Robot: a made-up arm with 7 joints. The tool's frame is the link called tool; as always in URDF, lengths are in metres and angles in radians. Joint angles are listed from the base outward.
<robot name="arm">
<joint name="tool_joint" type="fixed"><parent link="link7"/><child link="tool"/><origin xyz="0 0 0" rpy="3.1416 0 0"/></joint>
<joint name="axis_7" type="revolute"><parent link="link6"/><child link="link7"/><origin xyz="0.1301 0 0" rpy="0 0 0"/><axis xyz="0 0 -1"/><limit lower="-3.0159" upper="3.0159"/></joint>
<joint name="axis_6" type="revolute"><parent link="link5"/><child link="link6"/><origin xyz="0 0 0" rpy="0 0 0"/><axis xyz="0 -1 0"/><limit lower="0.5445" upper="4.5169"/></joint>
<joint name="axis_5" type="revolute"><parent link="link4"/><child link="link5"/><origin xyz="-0.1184 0 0.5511" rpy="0 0 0"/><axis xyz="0 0 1"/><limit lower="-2.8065" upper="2.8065"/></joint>
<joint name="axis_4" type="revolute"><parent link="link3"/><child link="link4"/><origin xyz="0.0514 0 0" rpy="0 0 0"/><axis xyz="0 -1 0"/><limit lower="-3.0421" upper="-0.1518"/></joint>
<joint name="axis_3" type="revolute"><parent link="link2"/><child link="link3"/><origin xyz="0 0 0.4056" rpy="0 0 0"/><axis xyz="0 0 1"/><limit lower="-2.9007" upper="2.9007"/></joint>
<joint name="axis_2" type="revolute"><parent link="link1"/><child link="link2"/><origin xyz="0 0 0" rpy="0 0 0"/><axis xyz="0 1 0"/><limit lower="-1.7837" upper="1.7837"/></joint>
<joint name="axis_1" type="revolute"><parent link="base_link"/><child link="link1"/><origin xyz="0 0 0.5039" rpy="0 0 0"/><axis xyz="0 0 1"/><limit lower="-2.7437" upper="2.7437"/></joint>
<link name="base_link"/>
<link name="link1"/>
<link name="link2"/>
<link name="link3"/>
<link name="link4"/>
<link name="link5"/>
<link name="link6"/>
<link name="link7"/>
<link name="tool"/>
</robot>
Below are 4 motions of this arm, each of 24 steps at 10 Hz.
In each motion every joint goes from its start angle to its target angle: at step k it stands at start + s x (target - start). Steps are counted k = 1, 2, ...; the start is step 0. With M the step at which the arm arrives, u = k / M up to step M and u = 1 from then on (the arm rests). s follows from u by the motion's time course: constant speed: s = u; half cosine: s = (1 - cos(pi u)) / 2; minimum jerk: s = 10 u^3 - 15 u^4 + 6 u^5.
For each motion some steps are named. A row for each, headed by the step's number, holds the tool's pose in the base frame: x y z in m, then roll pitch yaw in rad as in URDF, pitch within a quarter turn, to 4 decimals.
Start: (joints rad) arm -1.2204 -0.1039 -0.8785 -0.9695 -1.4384 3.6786 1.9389
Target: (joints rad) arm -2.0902 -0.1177 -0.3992 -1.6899 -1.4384 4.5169 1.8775
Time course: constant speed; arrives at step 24
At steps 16, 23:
16: -0.2750 -0.3052 1.1320 -0.6654 -1.2265 2.5988
23: -0.3344 -0.2703 1.0434 -1.0645 -1.1941 3.1048

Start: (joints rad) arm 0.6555 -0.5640 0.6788 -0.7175 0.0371 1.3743 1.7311
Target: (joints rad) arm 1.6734 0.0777 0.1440 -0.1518 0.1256 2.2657 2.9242
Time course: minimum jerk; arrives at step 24
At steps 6, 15, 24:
6: -0.3050 0.0208 1.5386 -1.9176 -0.0045 -0.2987
15: -0.0234 -0.0196 1.6023 -1.1428 0.9749 0.5739
24: 0.0135 0.0386 1.5838 -0.3278 1.0732 1.5501

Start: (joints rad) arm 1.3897 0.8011 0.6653 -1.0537 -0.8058 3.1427 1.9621
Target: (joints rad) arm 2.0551 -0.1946 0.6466 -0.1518 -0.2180 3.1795 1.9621
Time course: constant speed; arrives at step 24
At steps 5, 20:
5: -0.2367 0.7032 1.1573 -1.3597 0.0643 0.4720
20: 0.0038 -0.0699 1.5022 -0.2504 -0.0082 1.0985

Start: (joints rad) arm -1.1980 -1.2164 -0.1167 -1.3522 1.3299 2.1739 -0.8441
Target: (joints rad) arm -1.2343 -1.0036 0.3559 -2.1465 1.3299 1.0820 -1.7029
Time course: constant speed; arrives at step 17
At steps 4, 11, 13, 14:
4: -0.1248 0.1959 1.3847 1.1945 -0.8632 1.8750
11: 0.1627 -0.0050 1.2889 2.2119 -0.8418 1.4014
13: 0.2326 -0.0476 1.2300 2.4386 -0.8284 1.3718
14: 0.2641 -0.0659 1.1965 2.5431 -0.8293 1.3695

